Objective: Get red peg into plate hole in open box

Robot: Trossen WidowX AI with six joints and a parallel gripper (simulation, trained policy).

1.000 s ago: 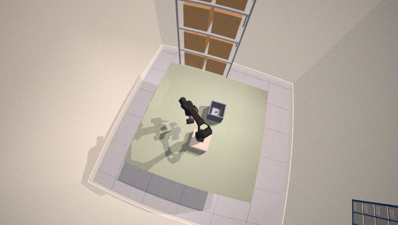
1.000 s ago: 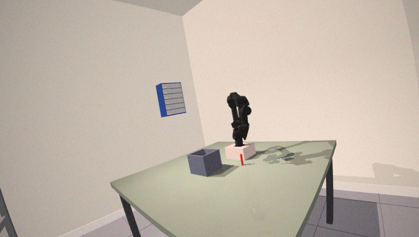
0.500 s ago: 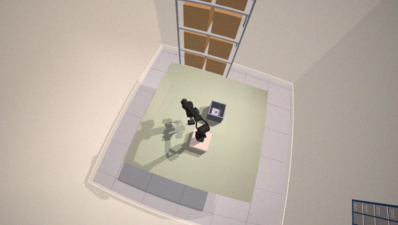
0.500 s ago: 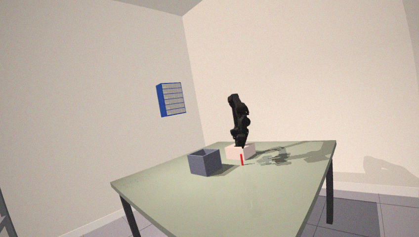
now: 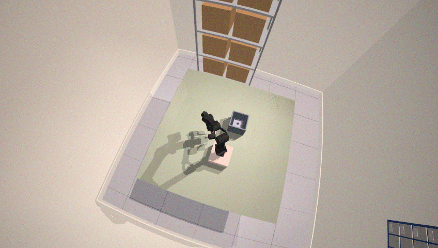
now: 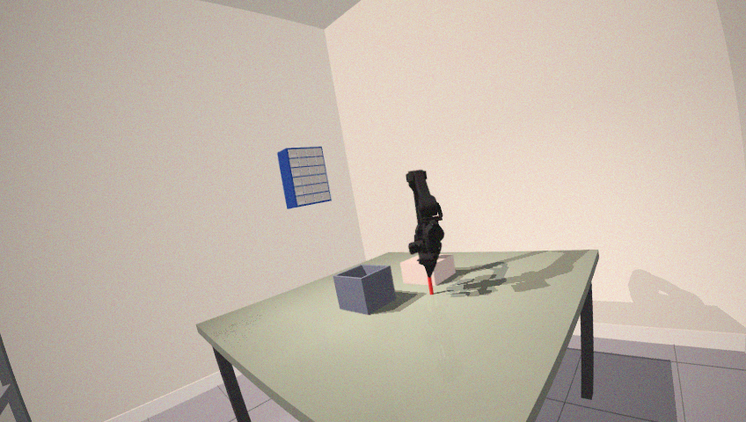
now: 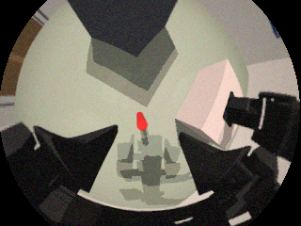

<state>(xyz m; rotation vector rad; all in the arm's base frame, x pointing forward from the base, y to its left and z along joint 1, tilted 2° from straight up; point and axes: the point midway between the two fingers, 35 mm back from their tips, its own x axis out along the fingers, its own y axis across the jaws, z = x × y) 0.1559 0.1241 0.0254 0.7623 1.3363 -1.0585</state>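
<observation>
Now: the red peg 1 cm ahead of my gripper tip and 4 cm below it. The rest, counted from my gripper tip: plate (17 cm ahead, 20 cm to the right, 4 cm below).
</observation>
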